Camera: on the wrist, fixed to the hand. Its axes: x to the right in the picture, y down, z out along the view.
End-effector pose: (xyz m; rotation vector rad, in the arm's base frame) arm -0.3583 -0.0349 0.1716 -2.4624 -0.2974 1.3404
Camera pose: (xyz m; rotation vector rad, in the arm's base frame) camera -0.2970 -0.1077 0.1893 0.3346 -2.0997 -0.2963
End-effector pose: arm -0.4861 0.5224 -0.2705 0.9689 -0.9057 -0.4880
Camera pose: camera -0.4292 0.5935 -0.2375 -1.1223 -1.1058 2.0920
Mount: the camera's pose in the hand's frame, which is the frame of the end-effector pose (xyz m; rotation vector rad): -0.0048 0.0626 -0.0737 -0.0541 0.1498 3.1196
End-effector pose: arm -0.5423 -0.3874 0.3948 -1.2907 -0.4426 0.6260
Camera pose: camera -0.5109 -0.4359 0.3171 0.6237 -1.6479 -1.8821
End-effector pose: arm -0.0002 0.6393 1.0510 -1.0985 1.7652 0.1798
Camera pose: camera -0.0954 0.6364 1.0686 -2.0939 -1.4192 -1.4498
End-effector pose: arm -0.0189 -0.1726 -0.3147 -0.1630 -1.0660 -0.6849
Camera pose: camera 0.0718 -0.1539 -0.3429 -1.2856 0.2994 2.0386
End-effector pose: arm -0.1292 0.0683 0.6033 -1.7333 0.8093 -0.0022
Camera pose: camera -0.1943 0.0019 0.5765 -1.0175 -2.3844 -1.6907
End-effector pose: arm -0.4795 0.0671 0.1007 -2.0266 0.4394 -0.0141
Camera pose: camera -0.5172 -0.0204 0.0833 -0.5175 -2.6993 -1.4677
